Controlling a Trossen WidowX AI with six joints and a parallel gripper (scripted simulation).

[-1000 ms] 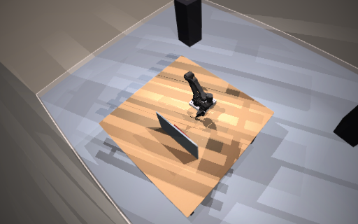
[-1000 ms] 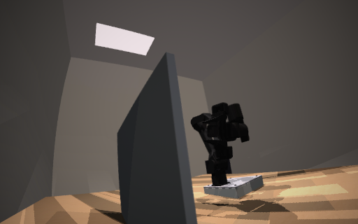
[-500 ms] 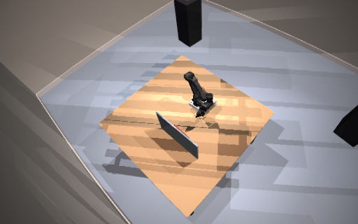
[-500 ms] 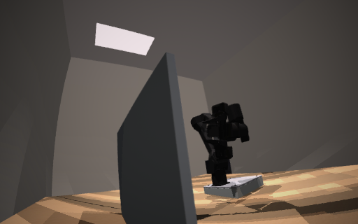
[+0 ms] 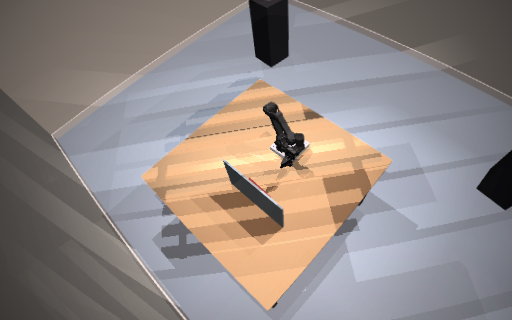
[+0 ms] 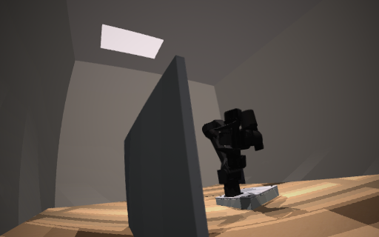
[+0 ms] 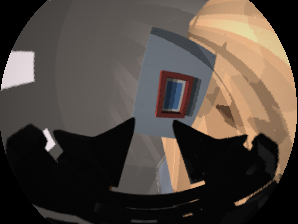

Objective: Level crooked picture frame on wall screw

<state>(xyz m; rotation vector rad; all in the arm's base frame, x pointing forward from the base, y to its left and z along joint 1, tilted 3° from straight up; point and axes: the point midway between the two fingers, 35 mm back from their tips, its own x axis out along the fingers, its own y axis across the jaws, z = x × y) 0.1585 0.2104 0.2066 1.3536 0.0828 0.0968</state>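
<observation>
The red picture frame is 20 cm ahead of my gripper tip and 9 cm below it. Also, from my gripper tip: grey wall panel (21 cm ahead, 1 cm to the right, 10 cm below).
</observation>
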